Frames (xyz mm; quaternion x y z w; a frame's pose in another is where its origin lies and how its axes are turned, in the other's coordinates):
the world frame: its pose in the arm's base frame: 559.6 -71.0 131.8 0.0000 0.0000 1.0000 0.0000
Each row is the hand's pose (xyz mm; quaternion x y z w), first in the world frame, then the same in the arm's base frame.
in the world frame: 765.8 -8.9 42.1 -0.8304 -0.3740 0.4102 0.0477
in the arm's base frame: -206.2 -62.1 173.9 -0.3740 0.8304 -0.0477 0.4102
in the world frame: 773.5 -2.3 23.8 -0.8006 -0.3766 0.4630 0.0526
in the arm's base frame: -213.9 -68.7 155.6 -0.3766 0.8006 -0.0526 0.4630
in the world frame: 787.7 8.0 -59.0 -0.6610 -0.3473 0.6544 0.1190
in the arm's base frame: -228.1 -79.0 72.8 -0.3473 0.6610 -0.1190 0.6544
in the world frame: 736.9 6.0 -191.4 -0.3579 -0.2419 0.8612 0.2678
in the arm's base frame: -177.3 -77.0 -59.6 -0.2419 0.3579 -0.2678 0.8612
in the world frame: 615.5 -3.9 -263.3 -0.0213 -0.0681 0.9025 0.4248
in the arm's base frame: -55.9 -67.1 -131.5 -0.0681 0.0213 -0.4248 0.9025
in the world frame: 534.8 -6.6 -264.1 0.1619 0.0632 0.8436 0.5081
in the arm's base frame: 24.8 -64.4 -132.3 0.0632 -0.1619 -0.5081 0.8436
